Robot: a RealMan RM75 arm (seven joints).
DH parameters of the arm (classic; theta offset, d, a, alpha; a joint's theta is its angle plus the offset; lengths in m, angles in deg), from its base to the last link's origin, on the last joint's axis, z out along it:
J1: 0 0.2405 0 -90
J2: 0 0 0 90
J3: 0 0.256 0 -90
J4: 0 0 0 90
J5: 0 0.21 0 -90
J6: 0 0 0 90
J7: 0 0.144 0 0
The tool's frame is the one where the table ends.
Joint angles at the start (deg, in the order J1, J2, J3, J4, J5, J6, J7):
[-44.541, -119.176, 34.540, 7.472, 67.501, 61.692, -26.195]
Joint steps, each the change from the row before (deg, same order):
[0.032, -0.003, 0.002, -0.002, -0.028, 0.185, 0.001]
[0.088, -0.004, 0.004, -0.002, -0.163, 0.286, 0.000]
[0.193, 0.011, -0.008, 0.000, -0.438, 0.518, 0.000]
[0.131, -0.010, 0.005, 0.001, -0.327, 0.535, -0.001]
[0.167, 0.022, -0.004, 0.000, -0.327, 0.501, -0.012]
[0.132, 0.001, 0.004, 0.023, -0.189, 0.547, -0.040]
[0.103, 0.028, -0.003, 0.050, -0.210, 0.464, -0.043]
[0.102, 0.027, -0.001, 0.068, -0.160, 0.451, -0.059]
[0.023, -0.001, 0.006, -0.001, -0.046, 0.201, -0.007]
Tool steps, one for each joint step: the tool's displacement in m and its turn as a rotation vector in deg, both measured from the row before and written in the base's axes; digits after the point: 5 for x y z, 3 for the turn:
[0.00018, -0.00027, 0.00014, 0.035, -0.095, -0.125]
[-0.00003, -0.00046, 0.00047, 0.126, -0.230, -0.109]
[-0.00042, -0.00077, 0.00135, 0.343, -0.508, -0.103]
[0.00018, -0.00072, 0.00095, 0.260, -0.442, -0.230]
[-0.00028, -0.00074, 0.00121, 0.281, -0.419, -0.156]
[0.00022, -0.00079, 0.00088, 0.192, -0.364, -0.294]
[0.00019, -0.00044, 0.00121, 0.237, -0.321, -0.249]
[0.00021, -0.00044, 0.00116, 0.210, -0.286, -0.264]
[0.00027, -0.00025, 0.00022, 0.050, -0.111, -0.143]

